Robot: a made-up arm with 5 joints. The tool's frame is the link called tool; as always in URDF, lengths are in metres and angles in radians.
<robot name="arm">
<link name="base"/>
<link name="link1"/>
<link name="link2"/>
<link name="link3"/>
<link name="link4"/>
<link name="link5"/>
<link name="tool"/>
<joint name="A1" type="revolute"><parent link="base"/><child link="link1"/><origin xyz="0 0 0.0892" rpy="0 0 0"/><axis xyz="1 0 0"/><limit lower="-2.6" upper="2.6"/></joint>
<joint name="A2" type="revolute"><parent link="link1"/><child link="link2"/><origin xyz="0.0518 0.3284 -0.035" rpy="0 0 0"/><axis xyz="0 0 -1"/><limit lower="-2.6" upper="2.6"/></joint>
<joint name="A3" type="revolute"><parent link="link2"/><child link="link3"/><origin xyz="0.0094 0.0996 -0.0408" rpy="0 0 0"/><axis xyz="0 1 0"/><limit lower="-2.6" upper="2.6"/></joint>
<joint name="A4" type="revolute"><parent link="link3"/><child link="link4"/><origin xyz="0.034 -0.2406 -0.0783" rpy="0 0 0"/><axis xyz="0 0 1"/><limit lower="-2.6" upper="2.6"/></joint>
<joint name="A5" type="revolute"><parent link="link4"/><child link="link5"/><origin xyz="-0.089 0.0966 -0.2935" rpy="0 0 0"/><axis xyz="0 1 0"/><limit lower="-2.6" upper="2.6"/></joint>
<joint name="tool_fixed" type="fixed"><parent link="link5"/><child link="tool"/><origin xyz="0.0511 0.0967 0.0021" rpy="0 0 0"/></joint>
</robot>
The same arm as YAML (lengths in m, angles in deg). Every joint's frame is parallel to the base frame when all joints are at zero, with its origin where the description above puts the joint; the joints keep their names.
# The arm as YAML. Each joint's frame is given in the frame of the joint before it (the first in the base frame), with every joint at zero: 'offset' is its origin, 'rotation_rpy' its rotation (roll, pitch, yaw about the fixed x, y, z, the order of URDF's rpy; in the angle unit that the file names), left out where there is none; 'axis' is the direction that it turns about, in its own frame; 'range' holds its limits. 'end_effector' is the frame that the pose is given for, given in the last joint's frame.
length_unit: m
angle_unit: deg
chain:
  - id: A1
    offset: [0.0, 0.0, 0.0892]
    axis: [1.0, 0.0, 0.0]
    range: [-148.97, 148.97]
  - id: A2
    offset: [0.0518, 0.3284, -0.035]
    axis: [0.0, 0.0, -1.0]
    range: [-148.97, 148.97]
  - id: A3
    offset: [0.0094, 0.0996, -0.0408]
    axis: [0.0, 1.0, 0.0]
    range: [-148.97, 148.97]
  - id: A4
    offset: [0.034, -0.2406, -0.0783]
    axis: [0.0, 0.0, 1.0]
    range: [-148.97, 148.97]
  - id: A5
    offset: [-0.089, 0.0966, -0.2935]
    axis: [0.0, 1.0, 0.0]
    range: [-148.97, 148.97]
end_effector:
  offset: [0.0511, 0.0967, 0.0021]

